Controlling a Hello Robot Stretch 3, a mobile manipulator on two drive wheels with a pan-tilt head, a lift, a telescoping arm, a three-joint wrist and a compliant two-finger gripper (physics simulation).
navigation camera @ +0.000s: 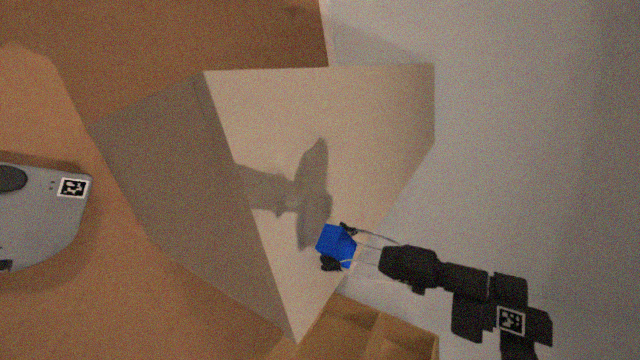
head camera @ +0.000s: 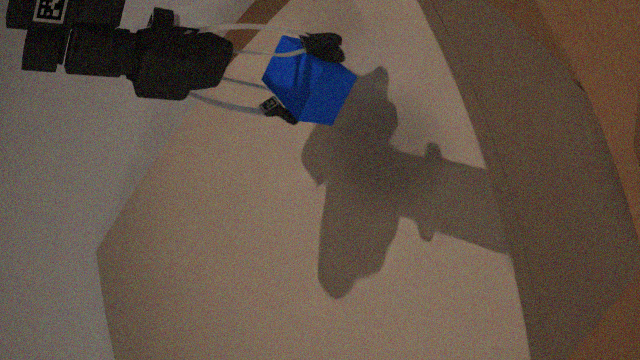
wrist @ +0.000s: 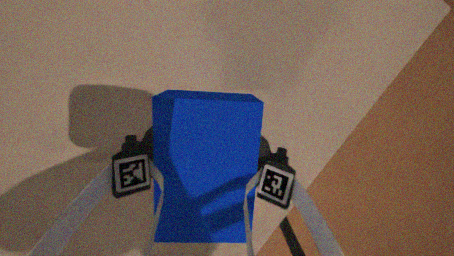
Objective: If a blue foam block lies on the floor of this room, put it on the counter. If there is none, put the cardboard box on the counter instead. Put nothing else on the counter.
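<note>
The blue foam block is between the two fingertips of my gripper, which is shut on it. The fingertips press on its opposite sides. The block hangs over the pale counter top, near one end of it. The shadow of the block and gripper falls on the counter beside them. The gap below the block is hard to judge. No cardboard box can be made out for certain.
A pale wall runs along the counter's far side. A brown open unit with compartments stands beyond the counter's end in the navigation view. My grey base stands on the brown floor, off the counter's near side.
</note>
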